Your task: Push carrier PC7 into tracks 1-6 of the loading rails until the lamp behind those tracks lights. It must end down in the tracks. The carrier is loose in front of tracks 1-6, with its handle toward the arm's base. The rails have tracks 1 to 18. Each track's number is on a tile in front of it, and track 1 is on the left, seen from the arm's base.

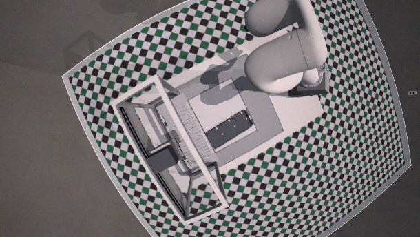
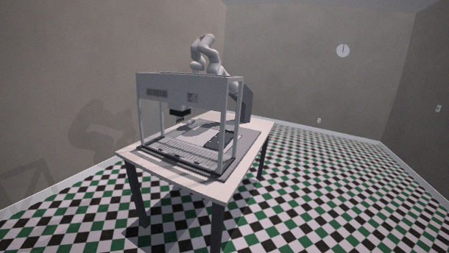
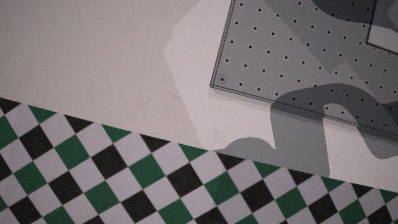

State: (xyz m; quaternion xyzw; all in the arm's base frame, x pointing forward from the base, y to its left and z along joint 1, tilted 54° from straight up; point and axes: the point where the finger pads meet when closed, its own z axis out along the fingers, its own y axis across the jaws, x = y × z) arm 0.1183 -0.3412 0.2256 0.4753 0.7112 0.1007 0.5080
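Now: hand 390 mm short of the carrier PC7, 480 mm to the right of it and 260 mm above it.
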